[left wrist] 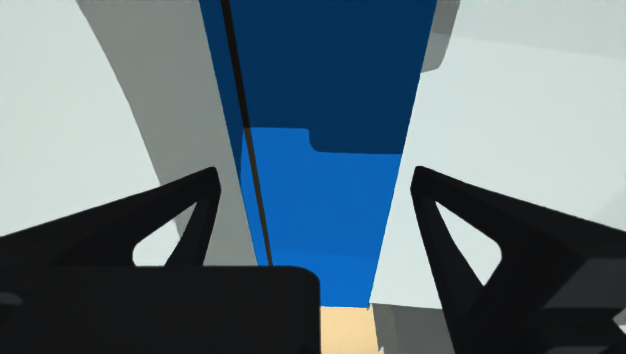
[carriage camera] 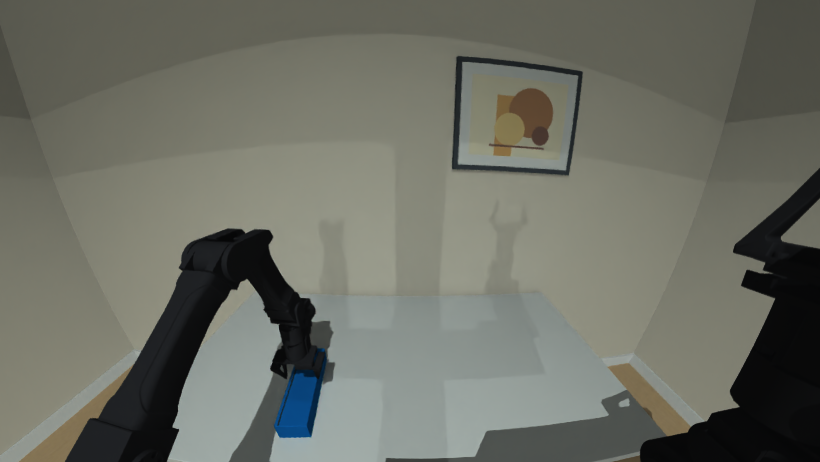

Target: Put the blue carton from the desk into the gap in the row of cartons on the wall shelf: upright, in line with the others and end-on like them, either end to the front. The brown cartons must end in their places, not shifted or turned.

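The blue carton (carriage camera: 301,398) (left wrist: 325,215) lies on its long side on the pale desk (carriage camera: 476,396) (left wrist: 510,125), with its long axis running roughly front to back; a dark line runs along its left part. My left gripper (carriage camera: 299,367) (left wrist: 315,177) is open and points down over the carton; in the left wrist view one finger shows on each side of it, with pale desk between the carton and each fingertip. My right gripper (carriage camera: 794,209) is raised at the right edge, partly cut off; its open fingers show in a shadow on the wall. The wall shelf and brown cartons do not show.
A framed picture (carriage camera: 516,114) hangs on the back wall (carriage camera: 229,189) above the desk. Side walls stand left and right. Wooden floor (carriage camera: 648,390) (left wrist: 345,325) shows beyond the desk's edges. The left forearm reaches over the desk's left side.
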